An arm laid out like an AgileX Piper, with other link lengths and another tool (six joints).
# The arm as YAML. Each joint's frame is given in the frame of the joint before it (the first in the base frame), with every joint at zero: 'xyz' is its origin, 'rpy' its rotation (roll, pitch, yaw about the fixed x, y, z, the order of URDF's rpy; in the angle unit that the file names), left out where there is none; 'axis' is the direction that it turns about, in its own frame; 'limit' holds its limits. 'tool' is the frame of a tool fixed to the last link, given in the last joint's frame.
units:
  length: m
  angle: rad
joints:
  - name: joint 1
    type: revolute
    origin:
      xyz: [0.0, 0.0, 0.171]
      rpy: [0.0, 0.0, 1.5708]
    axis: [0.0, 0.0, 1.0]
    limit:
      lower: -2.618
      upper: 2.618
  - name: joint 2
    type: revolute
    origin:
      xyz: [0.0, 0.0, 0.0]
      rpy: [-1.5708, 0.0, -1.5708]
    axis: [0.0, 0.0, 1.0]
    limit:
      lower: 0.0
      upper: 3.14
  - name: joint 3
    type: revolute
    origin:
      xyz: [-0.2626, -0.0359, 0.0]
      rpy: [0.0, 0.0, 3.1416]
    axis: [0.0, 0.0, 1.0]
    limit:
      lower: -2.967
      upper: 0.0
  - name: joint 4
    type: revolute
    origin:
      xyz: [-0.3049, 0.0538, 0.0]
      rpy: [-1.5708, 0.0, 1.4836]
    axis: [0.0, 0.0, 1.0]
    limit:
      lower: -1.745
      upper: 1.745
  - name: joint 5
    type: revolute
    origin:
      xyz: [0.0, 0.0, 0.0]
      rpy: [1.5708, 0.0, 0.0]
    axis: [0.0, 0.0, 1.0]
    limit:
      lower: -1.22
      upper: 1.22
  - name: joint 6
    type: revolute
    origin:
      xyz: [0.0, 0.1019, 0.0]
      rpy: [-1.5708, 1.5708, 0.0]
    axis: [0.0, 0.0, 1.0]
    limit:
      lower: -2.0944
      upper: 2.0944
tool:
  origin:
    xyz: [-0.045, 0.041, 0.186]
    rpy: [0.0, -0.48, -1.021]
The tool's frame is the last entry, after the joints.
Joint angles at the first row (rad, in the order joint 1, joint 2, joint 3, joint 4, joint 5, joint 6):
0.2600, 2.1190, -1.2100, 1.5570, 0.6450, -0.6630
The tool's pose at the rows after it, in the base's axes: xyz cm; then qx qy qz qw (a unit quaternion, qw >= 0):
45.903 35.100 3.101 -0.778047 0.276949 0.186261 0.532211
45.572 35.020 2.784 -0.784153 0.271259 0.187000 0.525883
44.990 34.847 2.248 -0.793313 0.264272 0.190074 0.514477
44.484 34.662 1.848 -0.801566 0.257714 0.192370 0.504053
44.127 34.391 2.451 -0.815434 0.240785 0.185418 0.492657
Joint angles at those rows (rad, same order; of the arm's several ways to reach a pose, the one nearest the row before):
0.2600, 2.1190, -1.2100, 1.5520, 0.6450, -0.6630
0.2600, 2.1190, -1.2100, 1.5310, 0.6450, -0.6630
0.2600, 2.1180, -1.2100, 1.4890, 0.6450, -0.6510
0.2600, 2.1150, -1.2100, 1.4490, 0.6450, -0.6380
0.2600, 2.0860, -1.2100, 1.3880, 0.6430, -0.6210

